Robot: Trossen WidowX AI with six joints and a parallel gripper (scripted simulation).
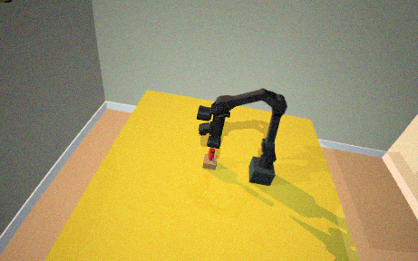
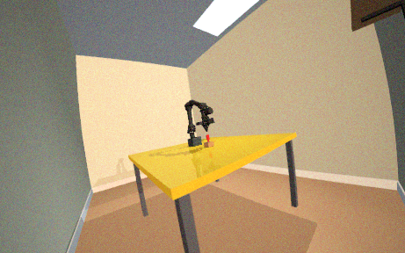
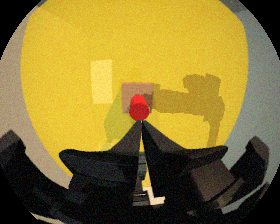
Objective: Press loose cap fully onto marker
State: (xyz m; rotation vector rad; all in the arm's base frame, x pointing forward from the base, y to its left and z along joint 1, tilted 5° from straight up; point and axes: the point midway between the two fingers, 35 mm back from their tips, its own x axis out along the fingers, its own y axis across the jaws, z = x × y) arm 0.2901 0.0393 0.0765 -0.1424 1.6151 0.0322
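Right now the marker cap is 6 cm below my gripper tip. Round my gripper tip: holder block: 12 cm below.
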